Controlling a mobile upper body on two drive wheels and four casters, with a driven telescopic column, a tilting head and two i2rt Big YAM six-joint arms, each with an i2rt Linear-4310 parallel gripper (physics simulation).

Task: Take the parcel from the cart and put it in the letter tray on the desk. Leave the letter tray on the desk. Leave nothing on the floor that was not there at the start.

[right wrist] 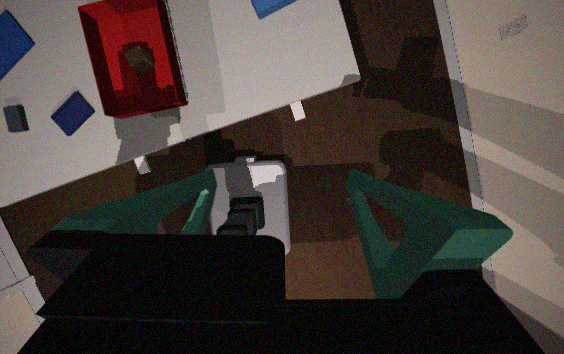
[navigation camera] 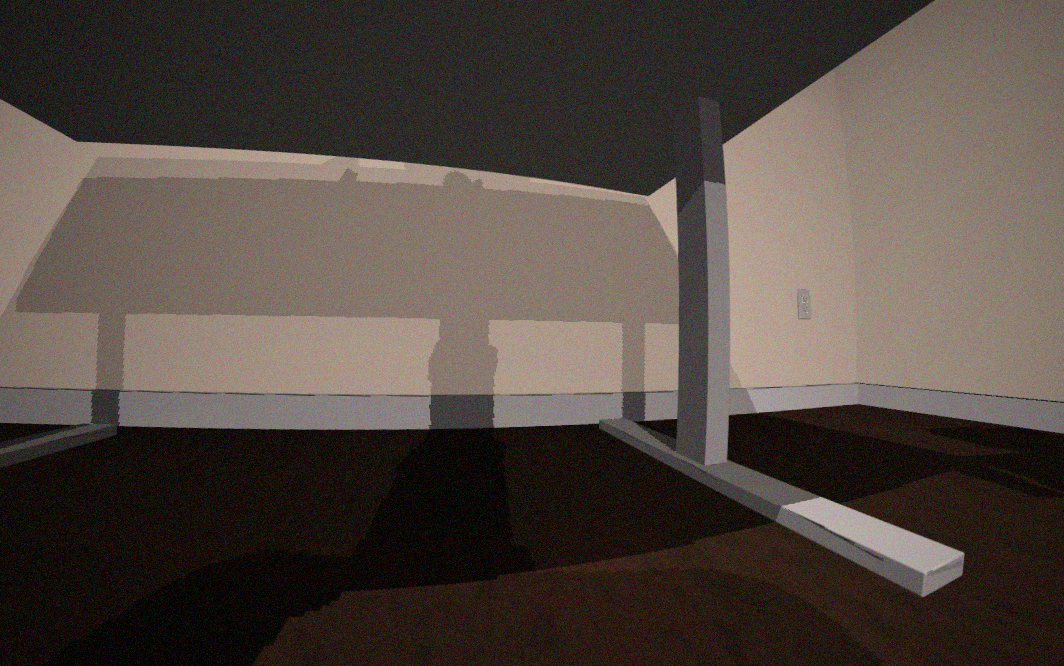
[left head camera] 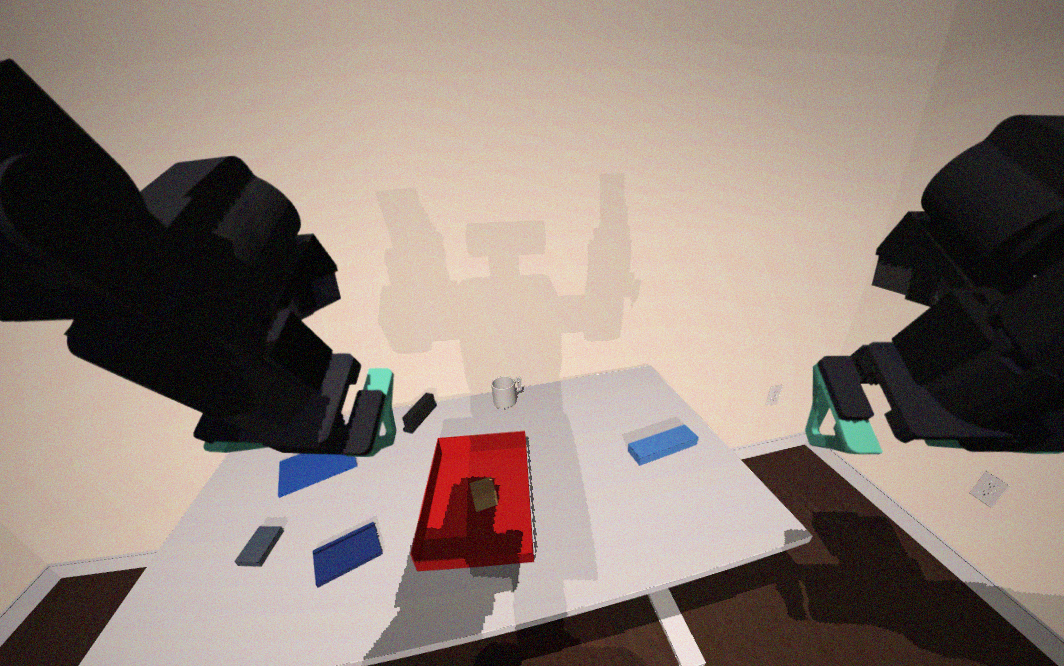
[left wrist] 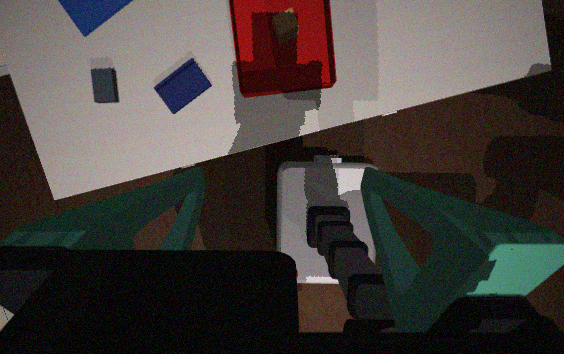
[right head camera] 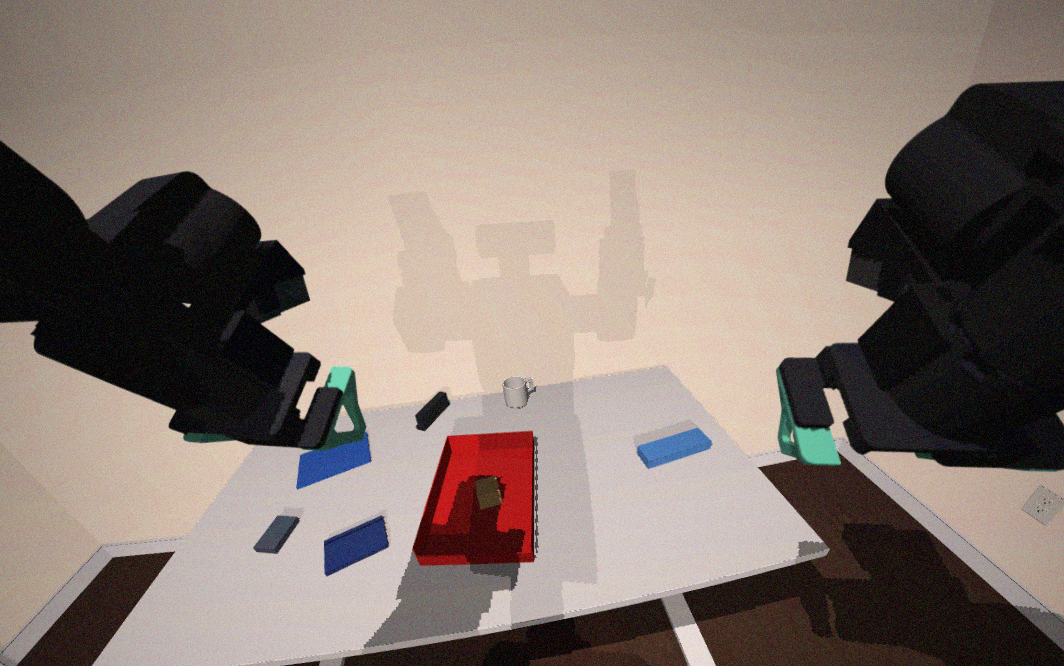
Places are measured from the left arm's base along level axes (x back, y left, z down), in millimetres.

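Pixels of known places: left gripper, between the fingertips: (left head camera: 346, 436) (left wrist: 283, 176) (right head camera: 321, 431); right gripper, between the fingertips: (right wrist: 281, 176) (left head camera: 866, 437) (right head camera: 847, 447).
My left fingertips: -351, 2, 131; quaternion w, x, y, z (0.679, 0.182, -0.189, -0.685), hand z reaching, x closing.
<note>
Ahead of a thing's pixels: the offset from my left fingertips to its top centre, as dx, dy, dz. "spot": to the spot under its first point. Level surfaces: height alone.
The parcel, a small brown box @[-358, +1, +506] (left head camera: 483, 494) (right head camera: 488, 492) (left wrist: 285, 26) (right wrist: 139, 58), lies inside the red letter tray @[-362, +13, +494] (left head camera: 511, 463) (right head camera: 519, 463) (left wrist: 315, 30) (right wrist: 111, 65), apart from its side walls. The tray stands on the white desk @[dz +559] (left head camera: 628, 518) (right head camera: 643, 518) (left wrist: 430, 55) (right wrist: 280, 60). My left gripper (left wrist: 283, 176) is open and empty, above and in front of the desk, to the left of the tray in the head views. My right gripper (right wrist: 281, 176) is open and empty, off the desk's right side in the head views. The cart does not show.
A white mug @[spot: -727, -9, +482] (left head camera: 504, 391) (right head camera: 515, 391) and a black block @[-679, +282, +505] (left head camera: 419, 412) (right head camera: 432, 410) stand at the desk's back. A light blue block @[-543, -493, +529] (left head camera: 663, 444) (right head camera: 674, 447) lies right, a dark blue one @[-203, +295, +547] (left head camera: 347, 553) (right head camera: 356, 545) and a grey one @[-202, +520, +541] (left head camera: 259, 545) (right head camera: 277, 534) left. A desk leg @[spot: -563, -510, +993] (navigation camera: 702, 314) stands on a floor bar.
</note>
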